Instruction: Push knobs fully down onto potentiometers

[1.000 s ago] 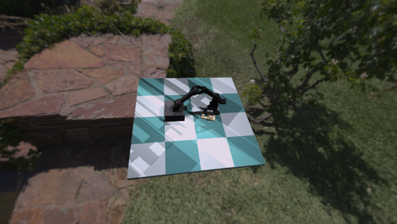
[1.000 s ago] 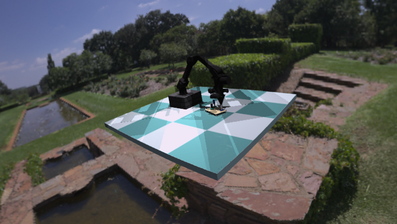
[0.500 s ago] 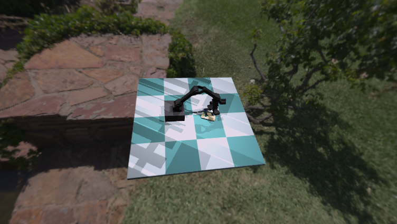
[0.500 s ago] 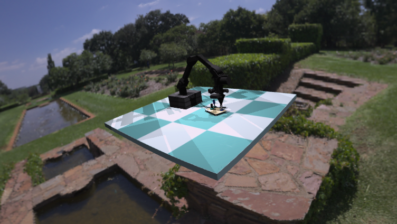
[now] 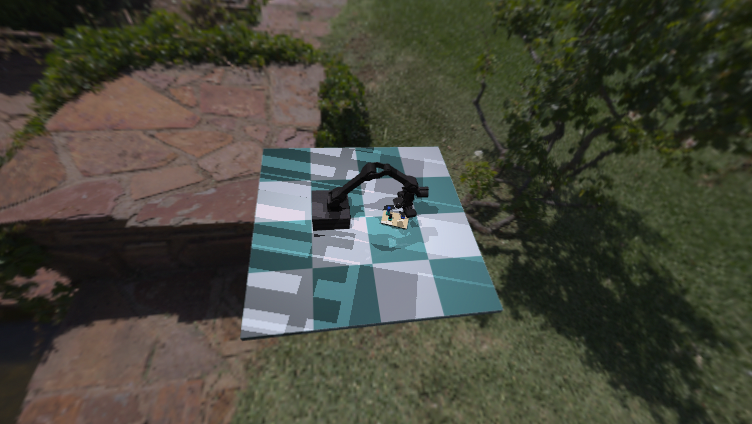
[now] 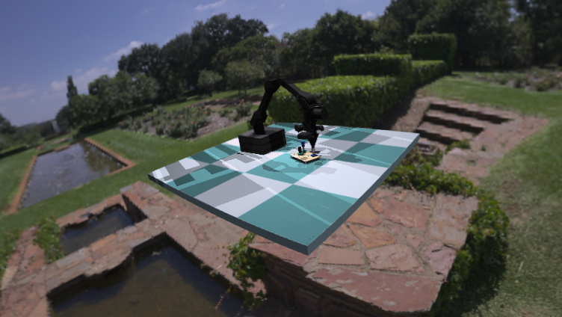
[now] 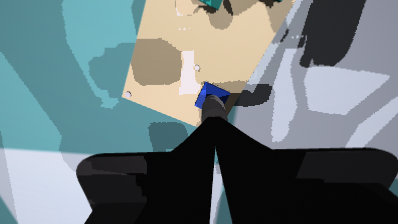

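Right now my gripper tip is 20 mm above the blue potentiometer.
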